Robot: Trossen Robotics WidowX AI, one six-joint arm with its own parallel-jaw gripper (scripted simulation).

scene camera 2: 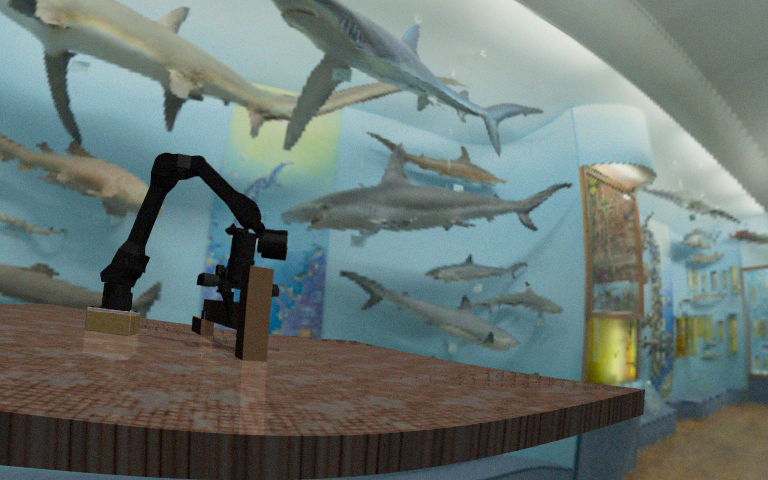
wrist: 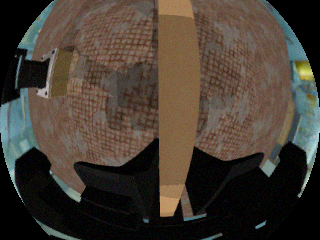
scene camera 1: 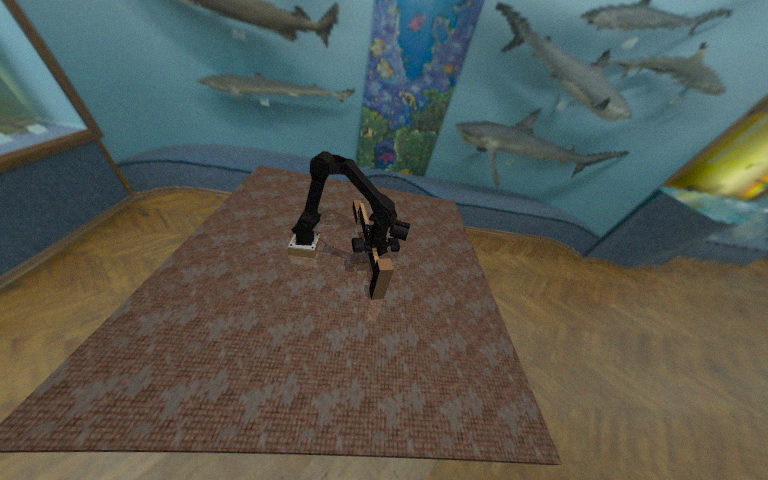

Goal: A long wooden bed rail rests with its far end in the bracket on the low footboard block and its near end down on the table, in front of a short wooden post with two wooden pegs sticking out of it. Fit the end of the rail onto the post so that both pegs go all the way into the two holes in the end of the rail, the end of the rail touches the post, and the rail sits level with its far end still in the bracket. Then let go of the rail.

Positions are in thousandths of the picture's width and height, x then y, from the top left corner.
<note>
I see my gripper (scene camera 2: 305, 674).
My gripper shows as well in the wrist view (wrist: 523, 590) and in scene camera 1 (scene camera 1: 485, 539).
</note>
